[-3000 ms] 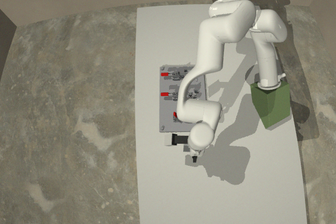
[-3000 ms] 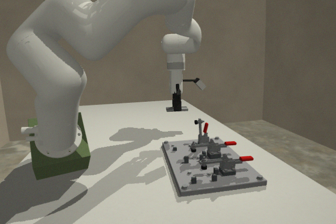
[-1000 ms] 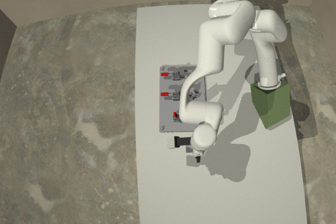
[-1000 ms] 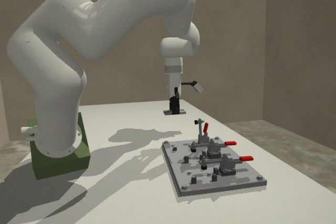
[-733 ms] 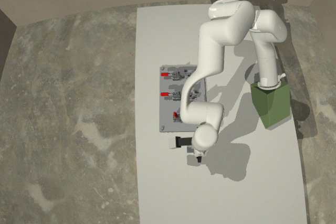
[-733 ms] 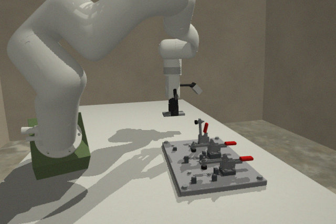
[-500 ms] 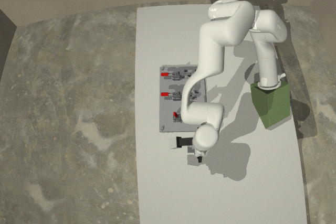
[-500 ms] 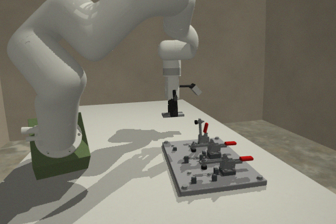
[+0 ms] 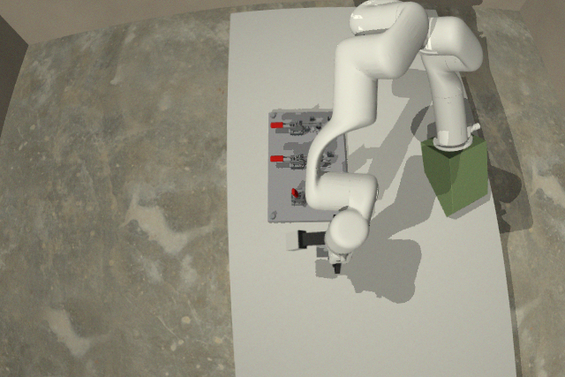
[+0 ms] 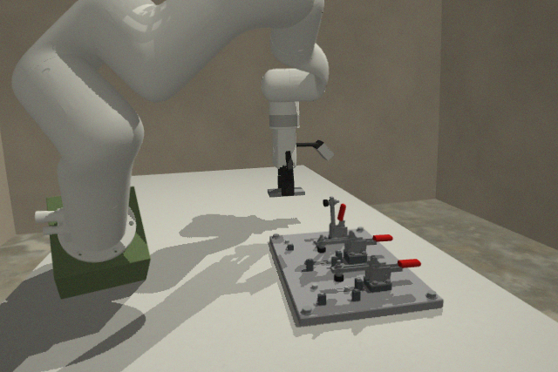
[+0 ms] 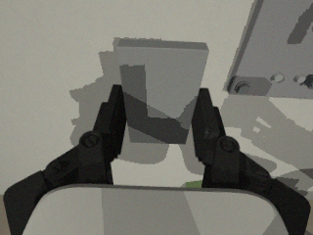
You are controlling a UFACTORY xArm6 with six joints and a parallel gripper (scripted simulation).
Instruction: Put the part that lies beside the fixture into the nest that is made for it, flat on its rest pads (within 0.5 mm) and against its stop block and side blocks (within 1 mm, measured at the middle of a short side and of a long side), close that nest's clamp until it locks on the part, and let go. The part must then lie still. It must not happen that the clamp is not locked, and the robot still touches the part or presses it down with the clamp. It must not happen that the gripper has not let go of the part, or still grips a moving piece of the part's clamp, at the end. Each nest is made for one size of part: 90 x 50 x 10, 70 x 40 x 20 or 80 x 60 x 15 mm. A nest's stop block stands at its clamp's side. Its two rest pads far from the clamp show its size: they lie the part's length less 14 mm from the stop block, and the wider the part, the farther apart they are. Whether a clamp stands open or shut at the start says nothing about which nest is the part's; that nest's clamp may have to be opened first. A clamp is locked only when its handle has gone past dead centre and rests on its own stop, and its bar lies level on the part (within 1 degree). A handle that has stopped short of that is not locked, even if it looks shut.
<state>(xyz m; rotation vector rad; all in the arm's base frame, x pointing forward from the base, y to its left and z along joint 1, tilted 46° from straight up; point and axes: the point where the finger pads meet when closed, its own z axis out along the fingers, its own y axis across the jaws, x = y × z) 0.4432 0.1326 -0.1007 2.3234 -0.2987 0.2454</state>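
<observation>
Now: hand 2 cm past the fixture plate, 27 cm to the left of it and 10 cm above it. Round my hand: flat grey block 2 cm below.
</observation>
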